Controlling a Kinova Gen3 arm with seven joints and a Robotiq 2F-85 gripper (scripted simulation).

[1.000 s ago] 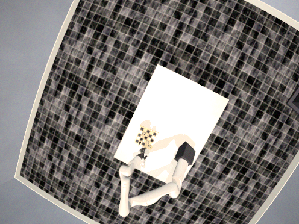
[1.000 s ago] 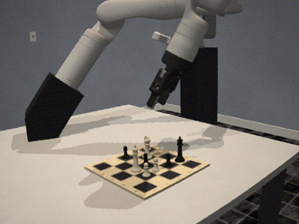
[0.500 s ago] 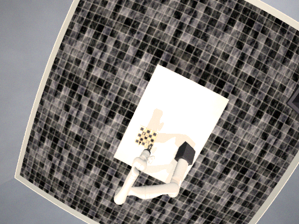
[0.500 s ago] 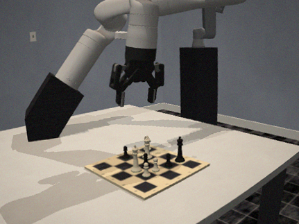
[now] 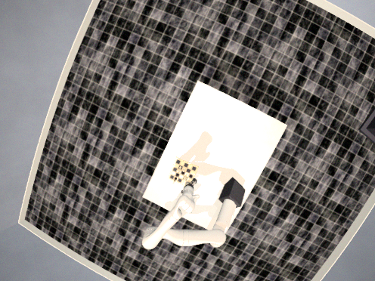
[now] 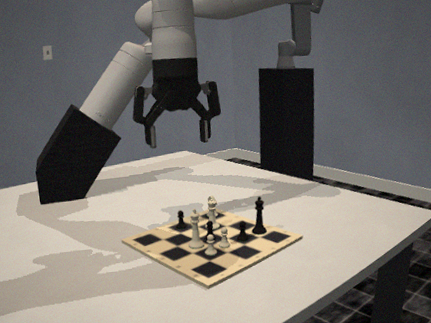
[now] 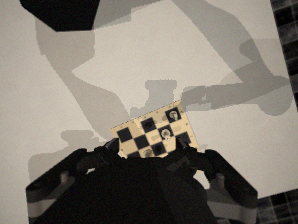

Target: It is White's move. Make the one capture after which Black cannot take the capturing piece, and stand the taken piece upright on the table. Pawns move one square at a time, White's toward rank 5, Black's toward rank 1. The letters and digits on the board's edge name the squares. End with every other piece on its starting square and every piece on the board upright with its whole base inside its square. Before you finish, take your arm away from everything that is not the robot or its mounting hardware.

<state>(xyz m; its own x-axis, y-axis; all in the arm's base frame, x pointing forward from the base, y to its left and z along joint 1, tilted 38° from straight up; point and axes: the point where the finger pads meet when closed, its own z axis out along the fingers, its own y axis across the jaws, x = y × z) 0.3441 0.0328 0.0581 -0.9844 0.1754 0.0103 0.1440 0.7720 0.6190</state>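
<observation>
My hand is 8 cm short of the board, 1 cm to the right of it and 16 cm above it. The rest, counted from my hand: tall white piece (9 cm ahead, 2 cm to the right, 12 cm below); then tall black piece (10 cm ahead, 10 cm to the left, 12 cm below).
</observation>
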